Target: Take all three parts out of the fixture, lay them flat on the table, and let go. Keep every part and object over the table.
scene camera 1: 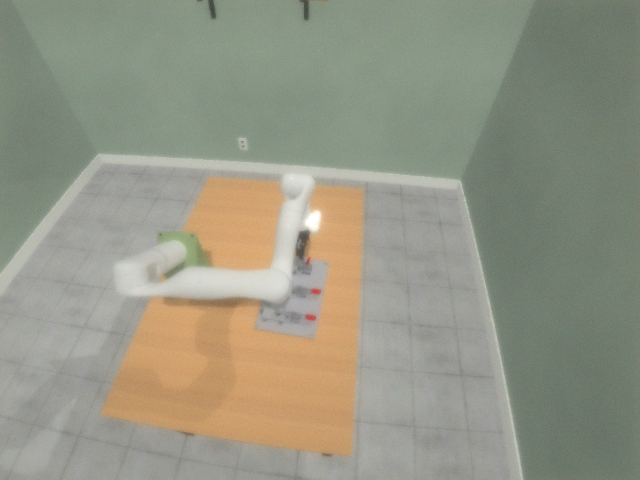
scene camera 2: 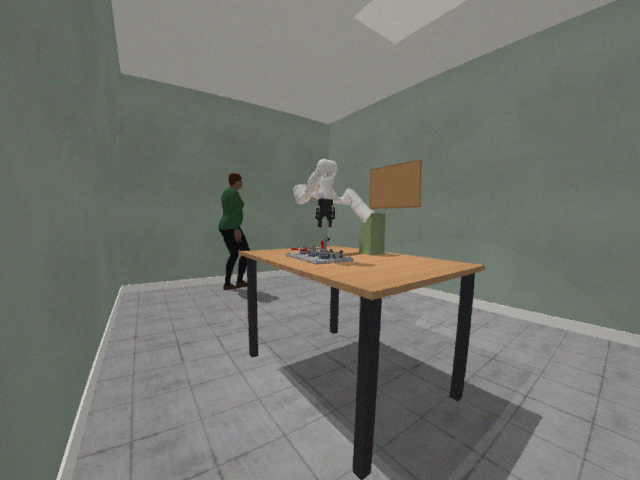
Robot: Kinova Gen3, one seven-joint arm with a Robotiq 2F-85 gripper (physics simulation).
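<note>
The fixture, a grey plate with grey clamps, lies flat on the wooden table. Red clamp handles show in scene camera 1: one handle at the near end, one handle in the middle, and one handle at the far end. In scene camera 2 one red handle stands upright and others lie low. The three parts are too small or hidden to tell apart from the clamps. My gripper is open and empty, pointing down above the fixture's far end.
The white arm reaches over the fixture and hides part of it in scene camera 1. Its green base block stands on the table. A person in a green top stands on the floor behind the table.
</note>
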